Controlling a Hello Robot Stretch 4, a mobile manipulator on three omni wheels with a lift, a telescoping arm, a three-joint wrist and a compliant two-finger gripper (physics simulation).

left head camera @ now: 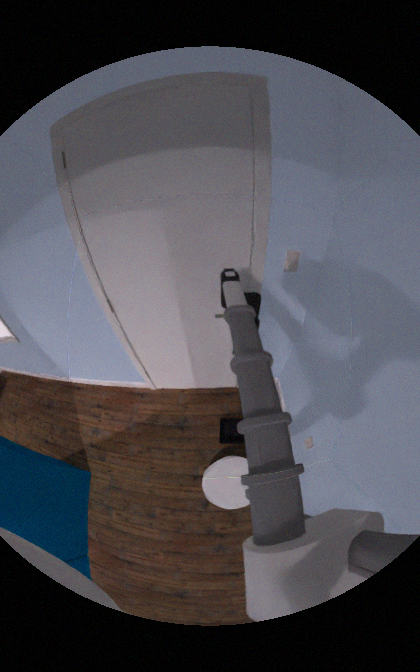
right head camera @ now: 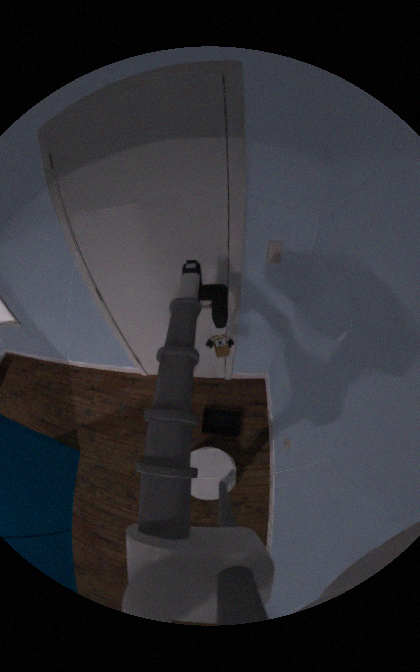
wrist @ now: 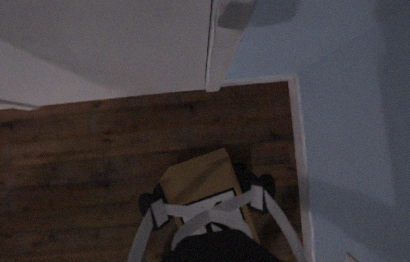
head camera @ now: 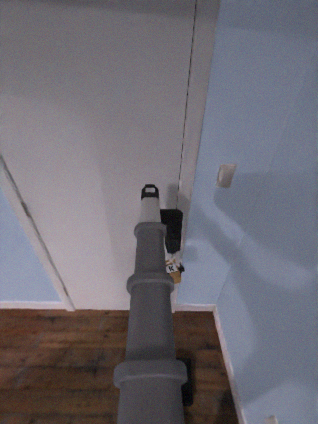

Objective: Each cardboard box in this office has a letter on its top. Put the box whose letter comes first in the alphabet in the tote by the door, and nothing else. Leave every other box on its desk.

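A small cardboard box with a white label lettered K is held between the fingertips of my gripper. The gripper is shut on it, high above the floor in front of the door's right edge. The arm partly hides the gripper in the head view and hides the box in the left head view. The black tote stands on the floor near the door, partly behind the arm in the head and left head views. It does not show in the wrist view.
The white door is close ahead. A blue wall runs along the right. A blue panel stands at the left. A round white disc shows below the tote.
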